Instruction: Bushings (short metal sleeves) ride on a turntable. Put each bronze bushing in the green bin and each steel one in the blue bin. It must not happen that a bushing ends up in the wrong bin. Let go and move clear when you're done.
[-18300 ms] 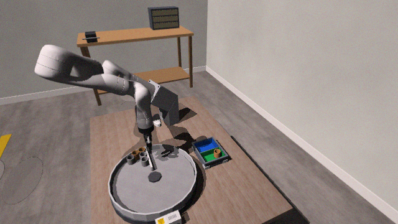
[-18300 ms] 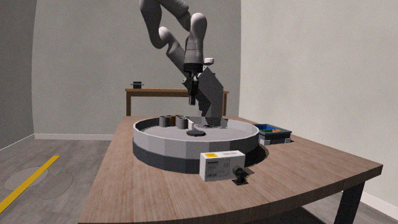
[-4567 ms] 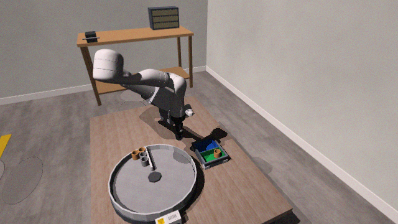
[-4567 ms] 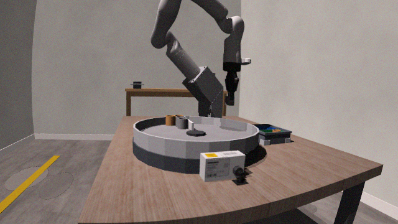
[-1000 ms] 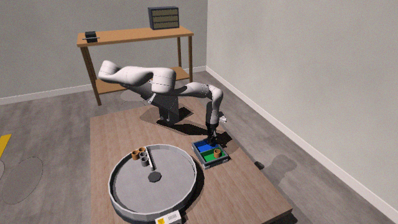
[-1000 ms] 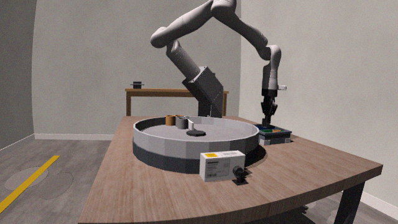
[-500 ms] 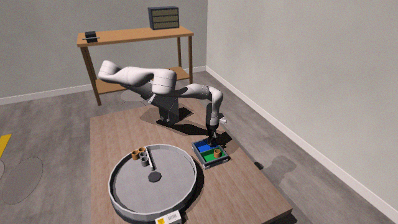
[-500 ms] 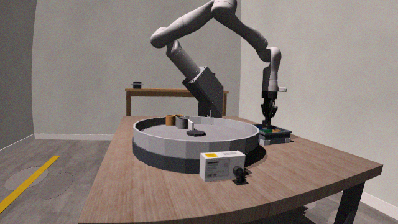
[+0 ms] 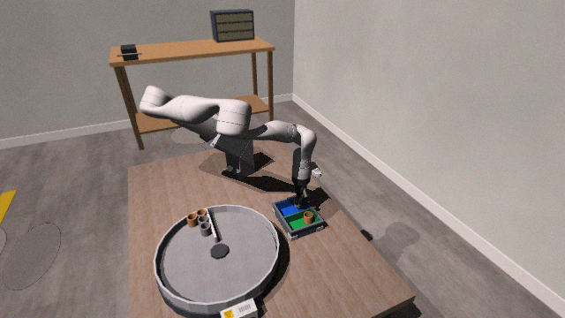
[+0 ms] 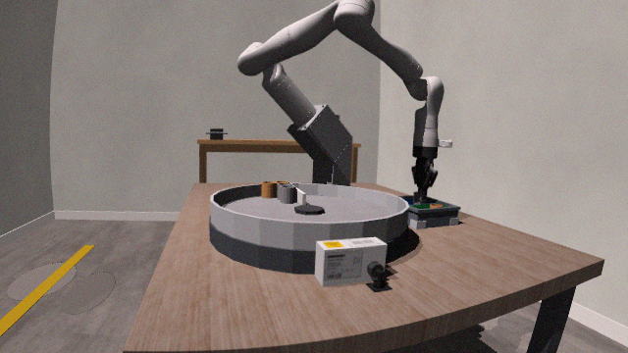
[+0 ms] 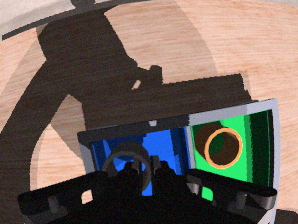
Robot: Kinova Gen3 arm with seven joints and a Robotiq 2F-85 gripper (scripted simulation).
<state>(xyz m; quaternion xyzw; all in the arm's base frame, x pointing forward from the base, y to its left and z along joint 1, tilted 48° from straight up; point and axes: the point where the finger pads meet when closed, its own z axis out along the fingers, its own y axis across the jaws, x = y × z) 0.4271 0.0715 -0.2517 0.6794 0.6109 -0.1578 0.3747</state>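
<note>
Now: the tray 4 cm ahead of my hand, 4 cm to the right of it and 4 cm below it. Also, from my hand: turntable: 8 cm ahead, 39 cm to the right, 1 cm below.
</note>
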